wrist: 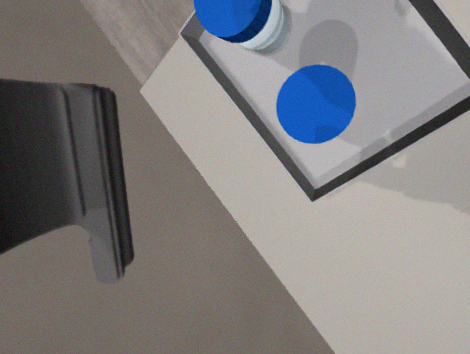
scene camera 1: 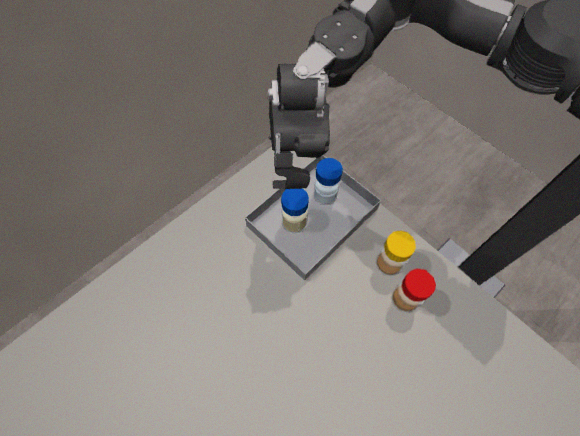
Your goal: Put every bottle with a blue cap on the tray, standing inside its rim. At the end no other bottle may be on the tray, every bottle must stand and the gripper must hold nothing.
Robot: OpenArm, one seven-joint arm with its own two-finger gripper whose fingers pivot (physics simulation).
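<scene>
A blue-capped bottle with a pale yellow body (scene camera 1: pixel 295 202) (wrist: pixel 316 104) stands inside the rim of the grey tray (scene camera 1: pixel 276 248) (wrist: pixel 250 116); its body is hidden under the cap in the wrist view. A second blue-capped bottle, with a clear, whitish body (scene camera 1: pixel 328 172) (wrist: pixel 231 15), also stands inside the rim, apart from the first, and is partly cut off in the wrist view. My gripper (scene camera 1: pixel 291 181) is open and empty, above and beside the tray's edge, clear of both bottles. One finger shows at the left of the wrist view.
A yellow-capped bottle (scene camera 1: pixel 399 246) and a red-capped bottle (scene camera 1: pixel 418 285) stand on the table (scene camera 1: pixel 210 340) (wrist: pixel 350 280), outside the tray to its right in the scene view. A black post (scene camera 1: pixel 530 220) rises beyond the table's right edge. The tray lies near the table's far corner.
</scene>
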